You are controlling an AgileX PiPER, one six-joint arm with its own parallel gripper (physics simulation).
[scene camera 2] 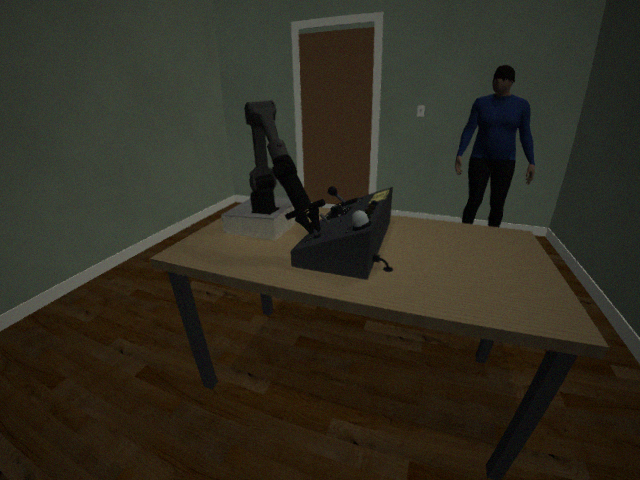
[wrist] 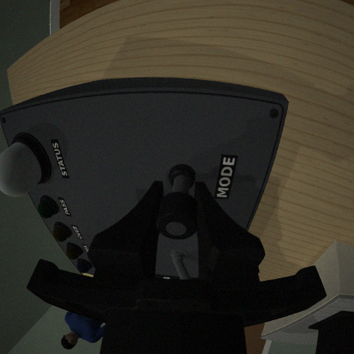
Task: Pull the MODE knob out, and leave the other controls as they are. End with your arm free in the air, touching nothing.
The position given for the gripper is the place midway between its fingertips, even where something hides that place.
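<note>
There's a sloped dark control panel [scene camera 2: 348,244], and the wrist view has the panel too [wrist: 86,154]. As for the gripper [scene camera 2: 315,231], it's visible there, and you get the gripper again here [wrist: 178,192].
</note>
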